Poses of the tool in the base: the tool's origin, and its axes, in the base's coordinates. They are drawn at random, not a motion.
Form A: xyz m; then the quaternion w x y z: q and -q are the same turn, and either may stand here.
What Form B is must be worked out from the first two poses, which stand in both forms.
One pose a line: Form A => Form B
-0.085, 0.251, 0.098, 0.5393, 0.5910, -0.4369, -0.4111 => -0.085, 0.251, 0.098, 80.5, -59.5, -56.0
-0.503, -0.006, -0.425, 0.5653, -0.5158, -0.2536, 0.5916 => -0.503, -0.006, -0.425, -69.5, -34.2, 79.7
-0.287, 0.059, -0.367, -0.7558, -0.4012, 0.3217, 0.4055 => -0.287, 0.059, -0.367, 50.1, -40.2, -50.7
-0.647, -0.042, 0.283, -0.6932, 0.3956, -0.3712, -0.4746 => -0.647, -0.042, 0.283, -50.6, 47.5, 60.7
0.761, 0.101, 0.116, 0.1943, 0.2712, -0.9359, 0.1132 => 0.761, 0.101, 0.116, 43.6, -150.4, 18.2
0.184, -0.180, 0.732, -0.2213, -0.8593, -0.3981, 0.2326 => 0.184, -0.180, 0.732, 136.1, 63.0, -36.8
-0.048, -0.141, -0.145, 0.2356, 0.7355, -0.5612, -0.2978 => -0.048, -0.141, -0.145, 115.6, -88.2, -46.8
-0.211, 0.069, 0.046, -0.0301, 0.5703, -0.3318, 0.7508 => -0.211, 0.069, 0.046, -100.7, 58.6, -132.6
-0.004, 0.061, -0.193, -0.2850, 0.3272, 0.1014, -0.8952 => -0.004, 0.061, -0.193, -50.1, -15.5, 137.2
